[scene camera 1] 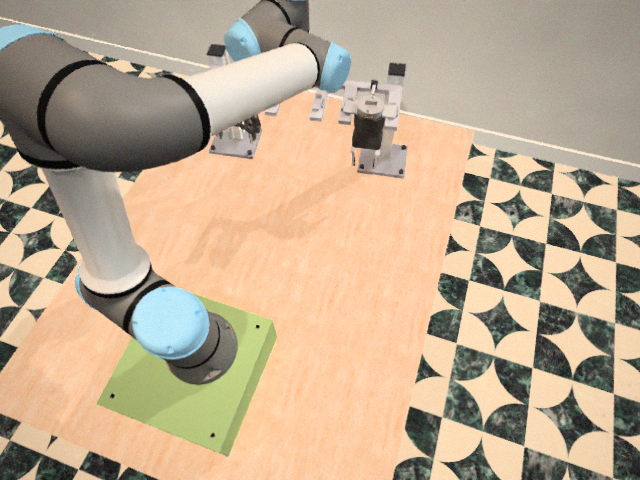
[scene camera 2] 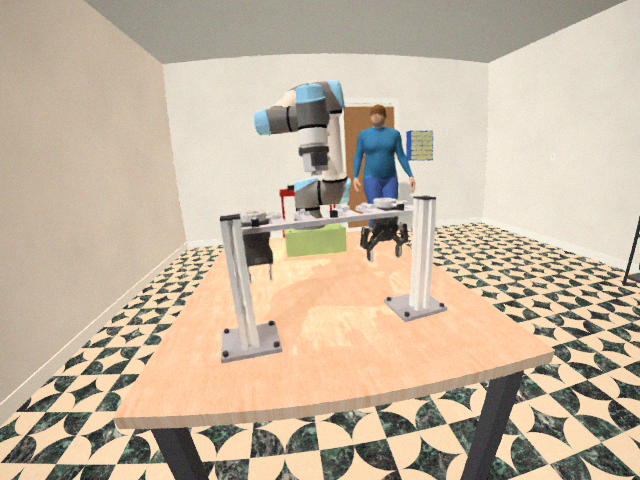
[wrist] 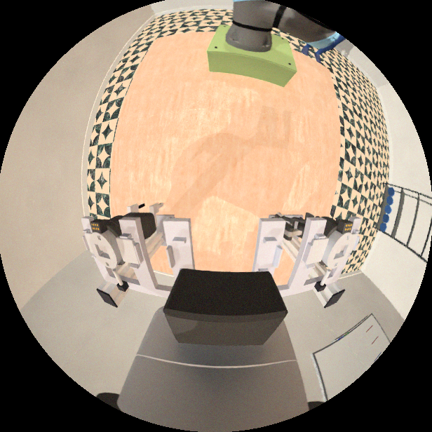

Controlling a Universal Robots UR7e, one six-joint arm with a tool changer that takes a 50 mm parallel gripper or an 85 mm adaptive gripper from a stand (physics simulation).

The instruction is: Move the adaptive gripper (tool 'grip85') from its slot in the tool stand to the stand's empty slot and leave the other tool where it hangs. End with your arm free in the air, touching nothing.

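Places are measured from the arm's base along level axes (x ahead, y left, z up), in metres.
Where they show: hand at its tool point: [scene camera 2: 316, 171]; arm's base at its link origin: [scene camera 1: 202, 348] [scene camera 2: 309, 227].
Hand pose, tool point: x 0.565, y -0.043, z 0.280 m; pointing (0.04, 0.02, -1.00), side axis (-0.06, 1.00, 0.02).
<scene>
Each offset is from my tool point to the top centre of the thing. "spot": to the spot under its first point. Level surfaces: height alone.
The tool stand [scene camera 1: 392, 167] [scene camera 2: 423, 253] bears two tools. The adaptive gripper [scene camera 1: 250, 126] [scene camera 2: 385, 230], black with jointed fingers spread apart, hangs in an end slot, at the right in scene camera 2; it is partly hidden in the wrist view. The parallel gripper [scene camera 1: 368, 132] [scene camera 2: 258, 250] [wrist: 146, 223] hangs at the other end. The empty slot lies between them, its prongs {spot: 0.046 m right, 0.026 m ahead, 0.105 m down} [scene camera 1: 318, 105] [wrist: 181, 235] bare. The arm's tool changer [scene camera 2: 313, 160] [wrist: 225, 295] carries no gripper and is in the air above the stand's level, around its middle; the arm hides it in scene camera 1.
The arm's base stands on a green block [scene camera 1: 180, 413] [scene camera 2: 315, 241] [wrist: 250, 68] on the wooden table {0.387 m down} [scene camera 1: 336, 335] [scene camera 2: 336, 377]. The stand's two end posts rise slightly above its crossbar {spot: 0.088 m right, 0.131 m ahead, 0.109 m down} [scene camera 2: 289, 225]. A person [scene camera 2: 379, 155] stands behind the table.
</scene>
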